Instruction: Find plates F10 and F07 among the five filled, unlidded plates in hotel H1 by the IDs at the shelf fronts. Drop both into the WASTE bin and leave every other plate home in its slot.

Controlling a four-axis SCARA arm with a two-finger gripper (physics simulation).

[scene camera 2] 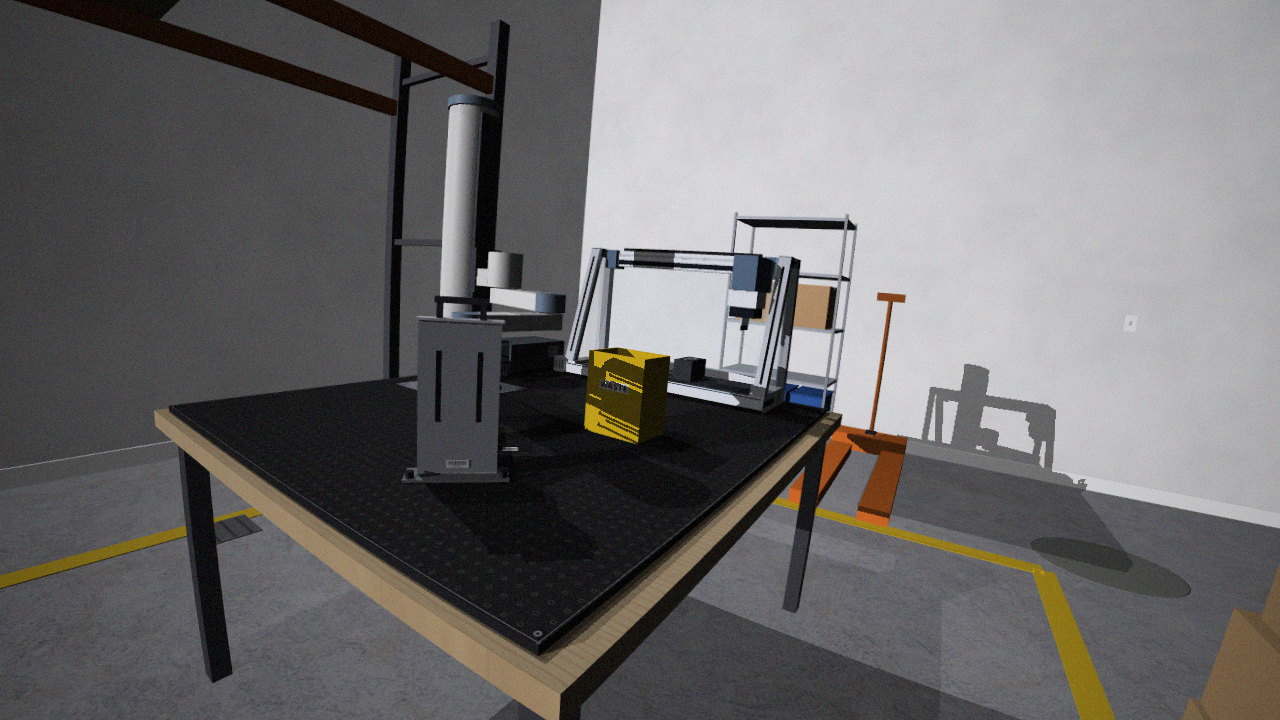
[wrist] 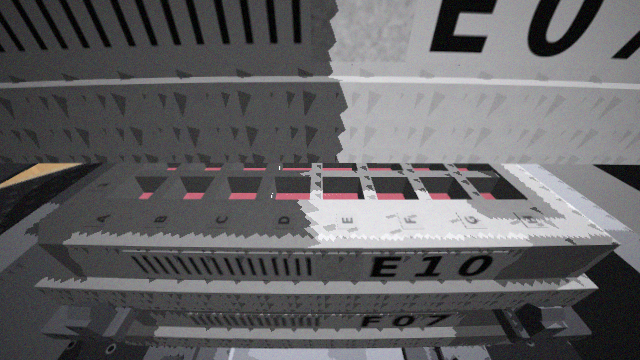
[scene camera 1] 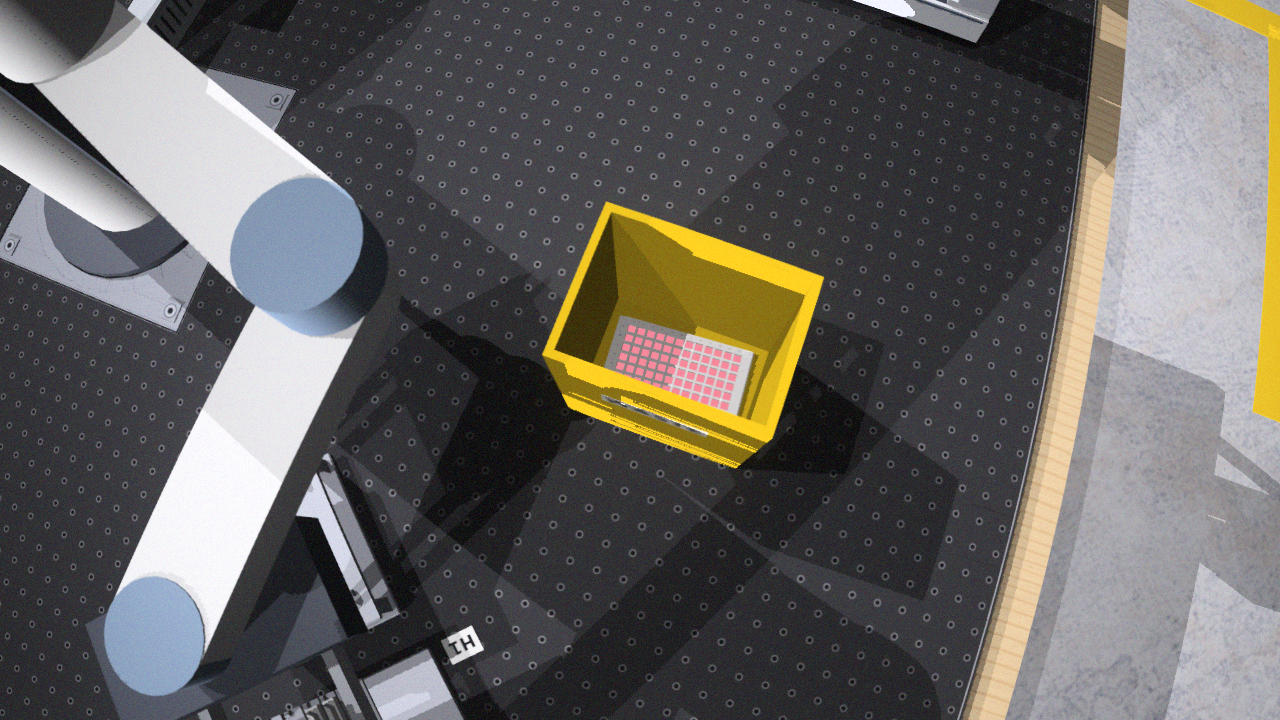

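Places are measured from the arm's base along level axes (x ahead, y left, z up), in centimetres.
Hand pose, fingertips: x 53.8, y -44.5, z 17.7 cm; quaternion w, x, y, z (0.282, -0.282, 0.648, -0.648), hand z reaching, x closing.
Each offset is from my fingertips to the centre of the thing. "pt": to the spot under its first point.
Hotel H1 @[dx +1.2, dy -1.1, dz -0.4 cm] [scene camera 2: 458, 394] is seen from its back panel in scene camera 2; its label @[pt dx +0.9, dy +12.8, dz -16.4 cm] [scene camera 1: 462, 644] shows in scene camera 1. In the wrist view, plate E07 @[dx -1.7, dy +1.7, dz +3.8 cm] [wrist: 370, 30] is very close at the top. Plate E10 @[dx -1.7, dy +1.7, dz +1.0 cm] [wrist: 345, 265], with pink wells, sits below it, and plate F07 @[dx -1.8, dy +1.6, dz -0.9 cm] [wrist: 345, 321] is one level lower, its front face showing. My gripper is shut on plate F07; its fingertips are hidden behind E10. The yellow WASTE bin @[dx +10.8, dy +41.9, dz -6.5 cm] [scene camera 1: 796, 353] [scene camera 2: 646, 398] holds a pink-welled plate @[dx +10.9, dy +41.7, dz -15.1 cm] [scene camera 1: 716, 367] flat on its bottom.
My arm's pale forearm [scene camera 1: 241, 429] reaches over the hotel side and hides much of it. A grey rail structure @[pt dx -11.2, dy +17.5, dz -16.0 cm] [scene camera 1: 358, 546] stands beside the hotel. A gantry frame [scene camera 2: 781, 331] and a small black block @[pt dx +1.9, dy +96.0, dz -7.0 cm] [scene camera 2: 689, 368] stand behind the bin. The wooden table edge [scene camera 1: 1056, 376] is at right.
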